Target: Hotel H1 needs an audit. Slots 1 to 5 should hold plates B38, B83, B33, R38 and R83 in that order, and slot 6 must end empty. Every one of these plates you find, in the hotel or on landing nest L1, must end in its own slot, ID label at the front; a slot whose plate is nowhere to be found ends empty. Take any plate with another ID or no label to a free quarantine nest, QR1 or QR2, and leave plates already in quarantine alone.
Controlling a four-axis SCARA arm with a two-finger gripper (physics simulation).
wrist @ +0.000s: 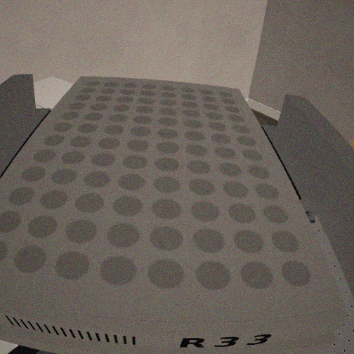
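A plate with ID R33 (166, 195) fills most of the wrist view, its rows of round wells facing up. Its label, black bars at the left and the text R33 at the right, is on the edge nearest the camera. My gripper (156, 101) is shut on this plate, with one dark finger along its left side and one along its right side. The hotel, the landing nest and the quarantine nests cannot be made out in this view.
A plain wall (150, 40) stands behind the plate, with a darker wall (310, 50) at the right. A pale flat shape (52, 90) shows behind the left finger. A dotted grey surface (336, 280) shows at the lower right.
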